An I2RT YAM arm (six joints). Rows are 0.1 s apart.
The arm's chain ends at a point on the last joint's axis. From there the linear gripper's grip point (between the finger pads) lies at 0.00 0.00 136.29 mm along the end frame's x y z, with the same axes.
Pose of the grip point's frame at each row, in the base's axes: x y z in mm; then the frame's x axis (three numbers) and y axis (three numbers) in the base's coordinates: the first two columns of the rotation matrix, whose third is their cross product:
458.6 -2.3 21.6 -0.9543 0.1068 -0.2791 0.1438 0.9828 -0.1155
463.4 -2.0 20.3 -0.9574 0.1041 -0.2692 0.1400 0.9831 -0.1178
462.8 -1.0 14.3 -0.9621 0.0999 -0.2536 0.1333 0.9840 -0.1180
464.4 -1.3 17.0 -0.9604 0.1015 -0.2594 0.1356 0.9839 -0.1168
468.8 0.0 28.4 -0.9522 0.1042 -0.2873 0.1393 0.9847 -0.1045
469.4 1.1 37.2 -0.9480 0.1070 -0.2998 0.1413 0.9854 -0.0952
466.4 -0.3 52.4 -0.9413 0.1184 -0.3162 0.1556 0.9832 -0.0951
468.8 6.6 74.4 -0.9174 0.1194 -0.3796 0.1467 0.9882 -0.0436
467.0 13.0 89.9 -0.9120 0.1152 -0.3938 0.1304 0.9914 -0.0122
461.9 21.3 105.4 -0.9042 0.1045 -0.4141 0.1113 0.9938 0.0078
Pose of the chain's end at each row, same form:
422.9 18.2 151.5 -0.9543 0.1068 -0.2791 0.1438 0.9828 -0.1155
429.0 18.5 150.6 -0.9574 0.1041 -0.2692 0.1400 0.9831 -0.1178
430.4 19.1 145.1 -0.9621 0.0999 -0.2536 0.1333 0.9840 -0.1180
431.2 18.8 147.7 -0.9604 0.1015 -0.2594 0.1356 0.9839 -0.1168
431.7 19.0 158.2 -0.9522 0.1042 -0.2873 0.1393 0.9847 -0.1045
430.5 19.2 166.6 -0.9480 0.1070 -0.2998 0.1413 0.9854 -0.0952
425.6 18.6 181.0 -0.9413 0.1184 -0.3162 0.1556 0.9832 -0.0951
418.4 19.6 200.3 -0.9174 0.1194 -0.3796 0.1467 0.9882 -0.0436
414.0 21.5 215.2 -0.9120 0.1152 -0.3938 0.1304 0.9914 -0.0122
405.7 26.6 229.5 -0.9042 0.1045 -0.4141 0.1113 0.9938 0.0078

